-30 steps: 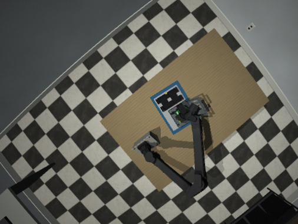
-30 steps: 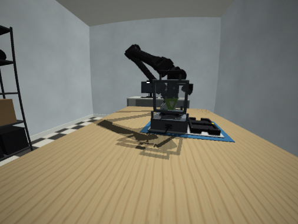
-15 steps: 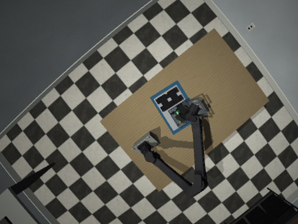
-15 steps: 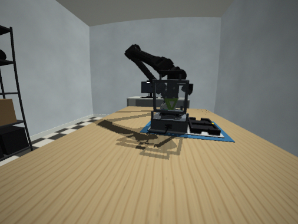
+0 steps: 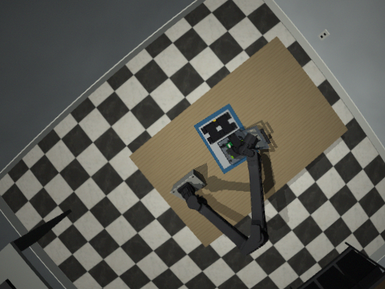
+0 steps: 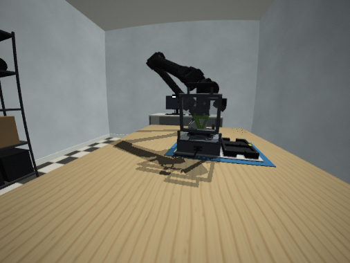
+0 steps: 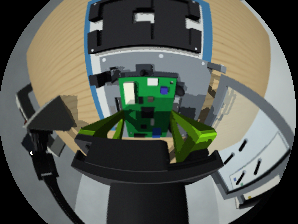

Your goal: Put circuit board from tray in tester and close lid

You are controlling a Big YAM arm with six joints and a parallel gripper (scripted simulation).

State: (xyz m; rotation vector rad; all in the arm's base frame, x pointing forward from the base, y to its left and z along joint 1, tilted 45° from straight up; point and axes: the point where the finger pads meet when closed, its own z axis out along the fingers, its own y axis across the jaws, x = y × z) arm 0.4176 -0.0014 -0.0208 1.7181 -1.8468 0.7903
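Right now the green circuit board is right at my hand. From my hand the other things lie so: tester plate 2 cm below, 1 cm to the left, 1 cm ahead; clear lid 13 cm ahead, 9 cm above, 1 cm to the right.
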